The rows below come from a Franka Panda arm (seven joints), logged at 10 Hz.
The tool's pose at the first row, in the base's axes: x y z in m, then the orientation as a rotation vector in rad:
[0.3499 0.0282 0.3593 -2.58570 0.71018 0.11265]
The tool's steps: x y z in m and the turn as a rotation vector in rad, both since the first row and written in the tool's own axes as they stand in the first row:
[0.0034 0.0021 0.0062 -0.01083 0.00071 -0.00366]
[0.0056 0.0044 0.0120 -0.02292 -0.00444 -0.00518]
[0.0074 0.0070 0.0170 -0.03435 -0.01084 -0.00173]
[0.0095 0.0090 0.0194 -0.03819 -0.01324 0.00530]
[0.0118 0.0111 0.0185 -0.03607 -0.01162 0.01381]
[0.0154 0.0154 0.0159 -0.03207 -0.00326 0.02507]
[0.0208 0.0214 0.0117 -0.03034 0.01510 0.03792]
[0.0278 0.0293 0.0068 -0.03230 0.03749 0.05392]
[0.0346 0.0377 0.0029 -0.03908 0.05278 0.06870]
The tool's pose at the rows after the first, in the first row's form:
[0.3520 0.0278 0.3523 -2.59736 0.70695 0.11474]
[0.3530 0.0276 0.3457 -2.60813 0.70450 0.12557]
[0.3535 0.0270 0.3398 -2.61631 0.70800 0.13938]
[0.3544 0.0256 0.3365 -2.61704 0.71678 0.14622]
[0.3553 0.0225 0.3360 -2.61258 0.72827 0.14599]
[0.3561 0.0164 0.3359 -2.60696 0.74558 0.13716]
[0.3576 0.0074 0.3362 -2.60511 0.76888 0.11677]
[0.3595 -0.0041 0.3360 -2.60621 0.79824 0.09348]
[0.3610 -0.0154 0.3347 -2.61047 0.82410 0.08079]

